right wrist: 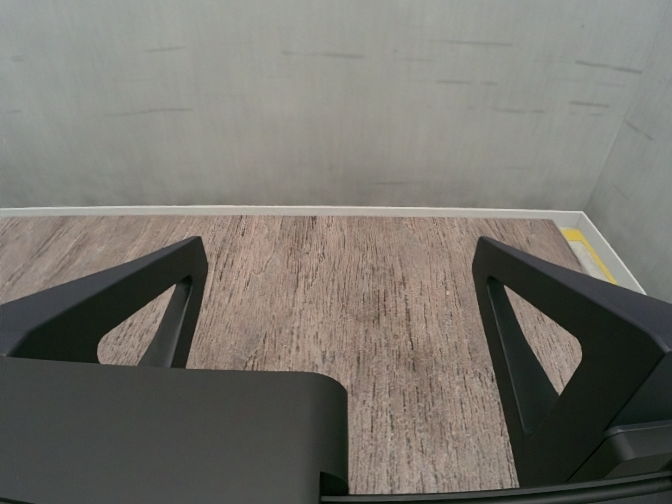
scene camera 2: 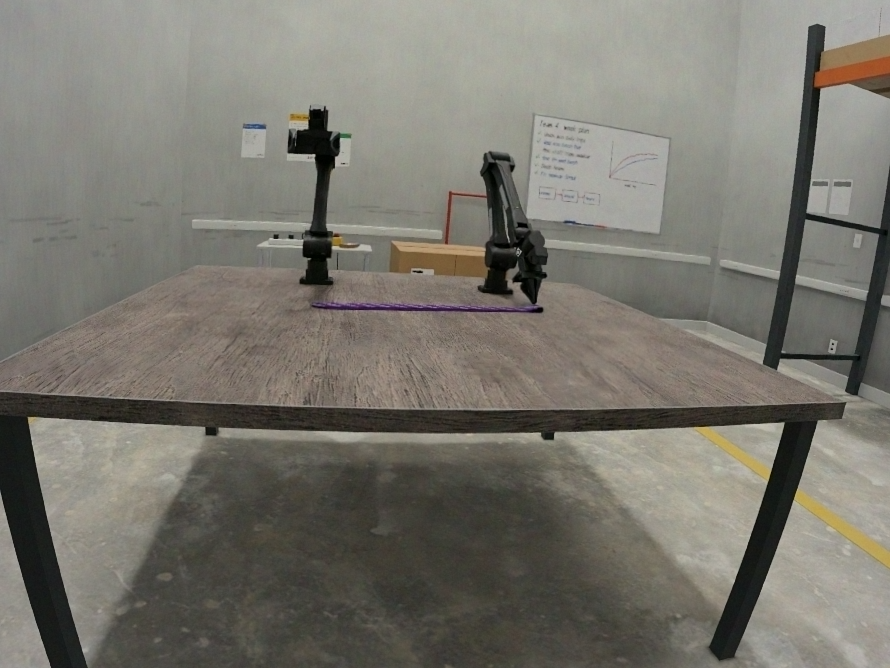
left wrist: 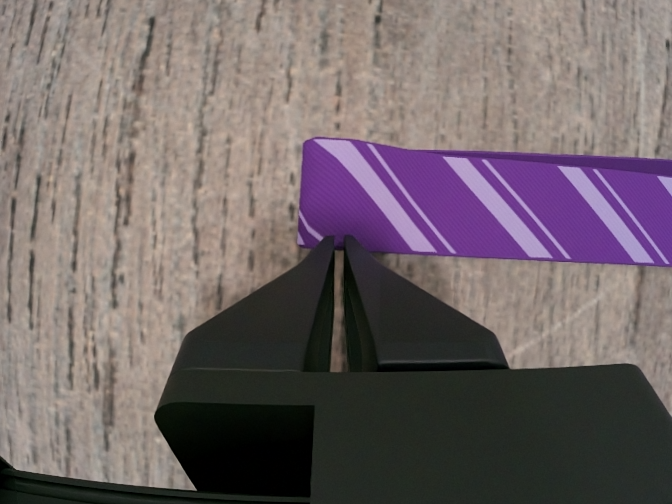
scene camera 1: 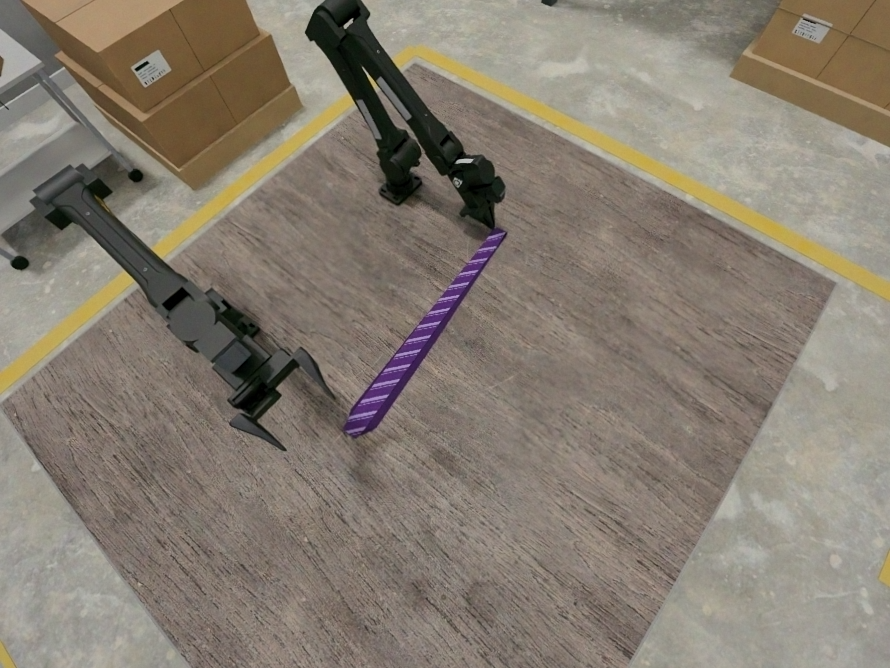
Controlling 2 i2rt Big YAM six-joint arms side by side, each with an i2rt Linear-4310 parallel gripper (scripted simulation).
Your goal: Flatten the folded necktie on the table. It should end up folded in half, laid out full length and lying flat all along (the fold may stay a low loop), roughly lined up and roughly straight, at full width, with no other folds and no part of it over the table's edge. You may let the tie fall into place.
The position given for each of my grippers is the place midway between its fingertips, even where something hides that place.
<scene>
I see my left gripper (left wrist: pixel 339 251), my right gripper (scene camera 1: pixel 310 423) and a purple striped necktie (scene camera 1: pixel 367 413).
The purple striped necktie is seen too in scene camera 2 (scene camera 2: pixel 331 306). My right gripper also shows in the right wrist view (right wrist: pixel 339 251) and in scene camera 2 (scene camera 2: pixel 311 141).
</scene>
